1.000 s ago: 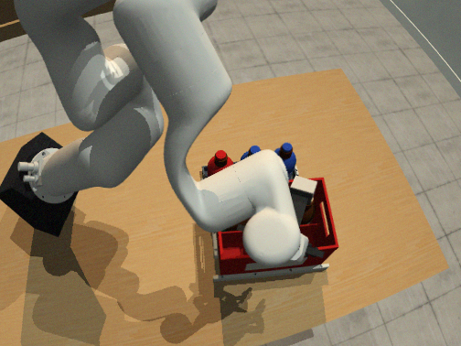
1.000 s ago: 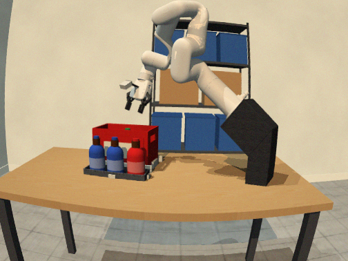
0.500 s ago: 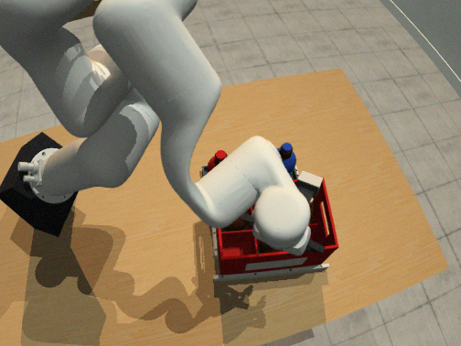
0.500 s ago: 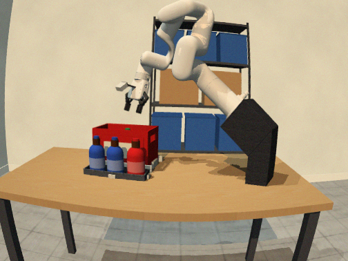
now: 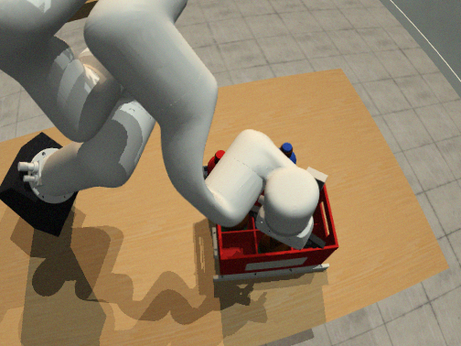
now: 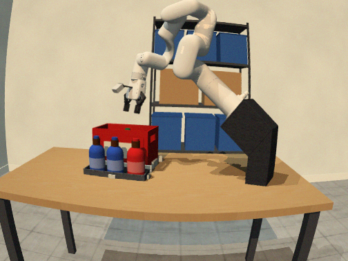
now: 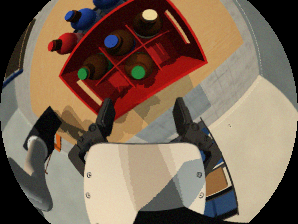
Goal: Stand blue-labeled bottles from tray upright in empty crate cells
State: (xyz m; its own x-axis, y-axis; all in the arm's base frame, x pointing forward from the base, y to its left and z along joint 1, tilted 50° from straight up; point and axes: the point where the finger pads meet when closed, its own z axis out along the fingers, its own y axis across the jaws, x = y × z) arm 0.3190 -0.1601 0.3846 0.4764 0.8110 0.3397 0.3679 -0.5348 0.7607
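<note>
Right now my hand is 28 cm to the right of the red-labeled bottle and 16 cm above it. Round my hand: red crate 16 cm below, 6 cm to the left, 3 cm ahead; then dark tray 25 cm to the left, 23 cm below, 8 cm ahead.
</note>
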